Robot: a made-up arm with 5 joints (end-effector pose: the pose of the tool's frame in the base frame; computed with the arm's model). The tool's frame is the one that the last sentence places. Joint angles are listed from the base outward.
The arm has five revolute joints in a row. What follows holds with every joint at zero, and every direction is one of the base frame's. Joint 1 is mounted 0.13 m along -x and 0.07 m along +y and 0.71 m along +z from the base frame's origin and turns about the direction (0.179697, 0.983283, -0.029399), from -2.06 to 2.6 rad. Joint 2 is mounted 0.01 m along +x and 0.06 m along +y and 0.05 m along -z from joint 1 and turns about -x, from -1.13 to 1.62 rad. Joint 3 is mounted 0.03 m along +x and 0.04 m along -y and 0.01 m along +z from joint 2 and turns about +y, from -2.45 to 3.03 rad. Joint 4 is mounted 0.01 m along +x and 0.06 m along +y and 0.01 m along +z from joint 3 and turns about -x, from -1.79 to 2.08 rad. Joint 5 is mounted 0.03 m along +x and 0.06 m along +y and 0.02 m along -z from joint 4 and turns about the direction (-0.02, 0.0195, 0.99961), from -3.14 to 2.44 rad. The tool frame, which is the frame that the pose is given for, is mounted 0.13 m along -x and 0.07 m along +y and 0.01 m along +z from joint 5; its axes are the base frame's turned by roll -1.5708, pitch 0 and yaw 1.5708 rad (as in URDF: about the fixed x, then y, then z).
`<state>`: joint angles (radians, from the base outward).
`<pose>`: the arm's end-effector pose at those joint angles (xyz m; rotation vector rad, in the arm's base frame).
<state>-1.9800 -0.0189 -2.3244 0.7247 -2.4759</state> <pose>-0.2001 0.2042 0.5849 -2.2980 1.6055 1.2706</pose>
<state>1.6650 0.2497 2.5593 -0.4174 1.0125</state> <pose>-0.1124 0.1699 0.6112 1.3782 1.4664 -0.1896</pose>
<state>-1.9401 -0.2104 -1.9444 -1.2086 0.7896</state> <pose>-0.0001 0.1748 0.7851 0.0087 0.1153 0.2216</pose>
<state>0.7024 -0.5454 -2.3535 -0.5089 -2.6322</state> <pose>-0.1613 0.1209 0.8603 0.1650 -0.2169 -1.5971</pose>
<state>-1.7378 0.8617 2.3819 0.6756 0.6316</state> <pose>-0.0940 0.2495 0.7769 -0.6874 -0.4006 1.4156</pose>
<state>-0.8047 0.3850 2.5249 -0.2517 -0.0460</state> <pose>0.0242 0.2832 0.7184 -0.2455 0.4016 0.9559</pose>
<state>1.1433 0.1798 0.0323 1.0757 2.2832</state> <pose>-0.0356 0.1245 0.6329 2.4643 -0.7101 1.8028</pose>
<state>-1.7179 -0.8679 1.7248 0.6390 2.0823</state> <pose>-0.0166 0.1302 0.8038 -1.0868 0.4699 -2.1518</pose>
